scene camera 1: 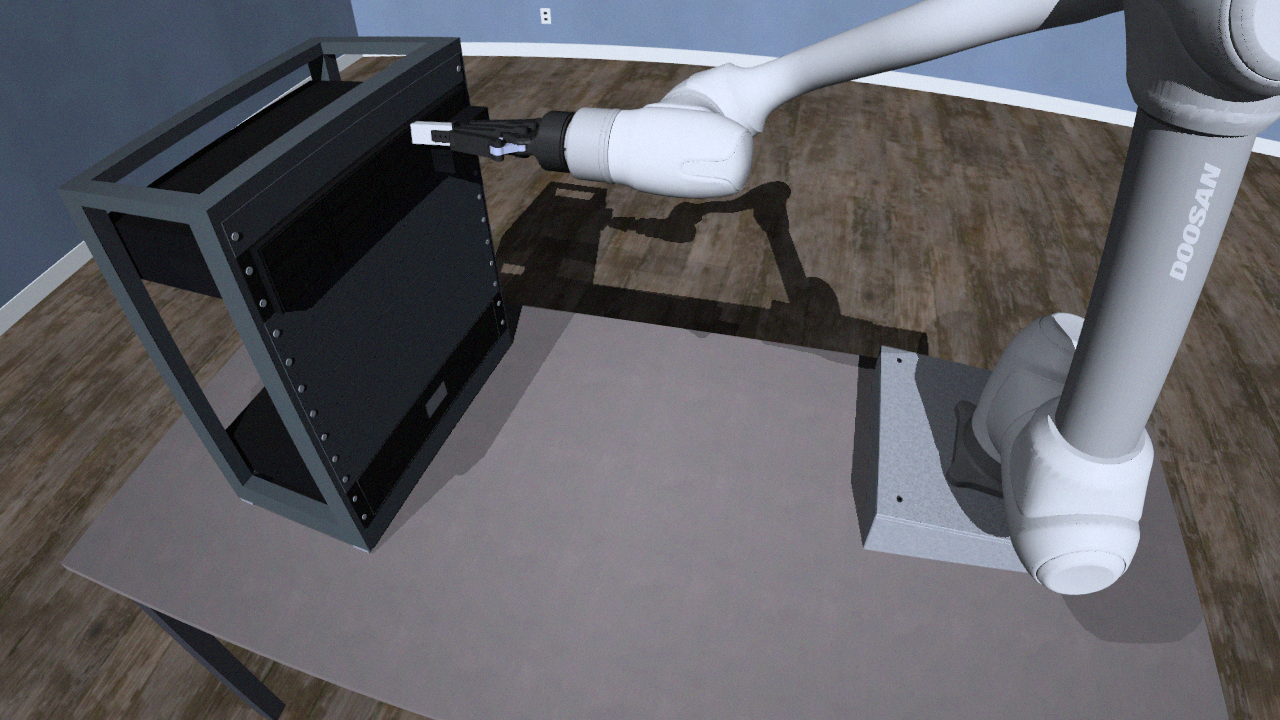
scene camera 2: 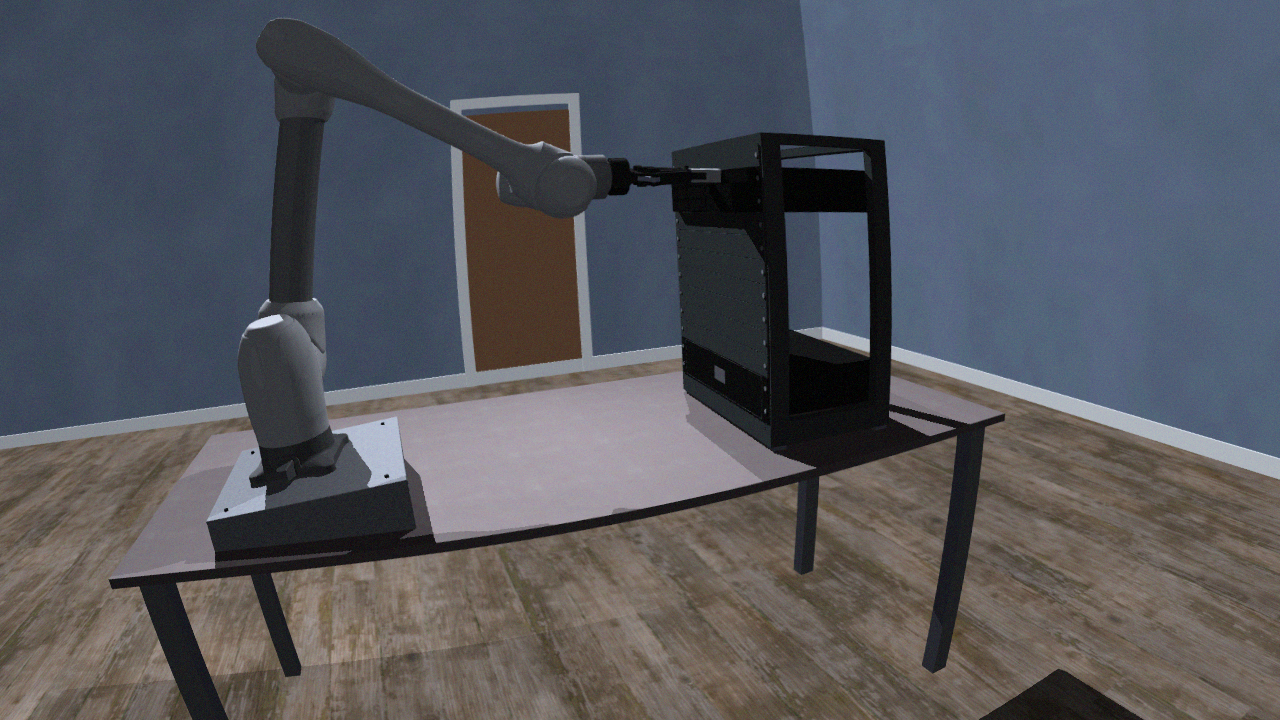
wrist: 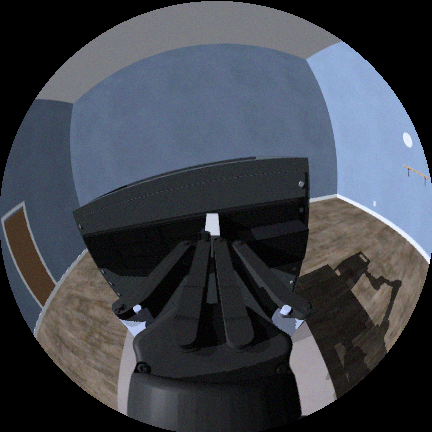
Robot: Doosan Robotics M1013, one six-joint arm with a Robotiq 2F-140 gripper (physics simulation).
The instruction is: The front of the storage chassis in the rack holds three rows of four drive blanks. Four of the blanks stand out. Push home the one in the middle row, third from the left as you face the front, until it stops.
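Places are measured from the arm's base along level axes (x ahead, y left, z up), in millimetres.
Where they show: gripper, between the fingertips: (scene camera 1: 414, 132) (scene camera 2: 719, 175) (wrist: 211, 222); arm's base, origin of its link: (scene camera 2: 301, 461).
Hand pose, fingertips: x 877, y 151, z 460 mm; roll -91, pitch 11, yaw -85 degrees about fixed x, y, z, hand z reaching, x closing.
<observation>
Each offset is from my fingertips to the top centre of the thing. "pt": to the spot under its first point. Level surfaces: height alone.
The storage chassis (scene camera 1: 335, 219) (scene camera 2: 825, 189) (wrist: 135, 246) is a black unit high in the rack (scene camera 1: 324, 120) (scene camera 2: 776, 295). Its front lies in deep shadow, and single blanks and rows are hard to tell apart. A dark blank @(30 mm ahead, 79 mm right, 19 mm down) (scene camera 1: 470, 113) (wrist: 280, 231) stands out to the right of the fingers. My gripper (scene camera 1: 430, 133) (scene camera 2: 706, 175) (wrist: 211, 222) is shut and empty, with pale fingertips pointing level at the upper part of the chassis front, below the rack's top panel @(pt 13 mm ahead, 32 mm left, 45 mm up) (wrist: 185, 193). The blank in front of the tips is hidden, and I cannot tell whether they touch it.
The rack stands on the table @(532 mm down) (scene camera 1: 626, 501) (scene camera 2: 537, 456), facing the arm's base block (scene camera 1: 904, 429) (scene camera 2: 313, 501). Its front has screw-studded side rails and a small pale label @(pt 8 mm ahead, 87 mm left, 430 mm down) (scene camera 1: 435, 399) (scene camera 2: 719, 374) low down. A dark object (scene camera 2: 1060, 698) shows at the bottom edge of scene camera 2.
</observation>
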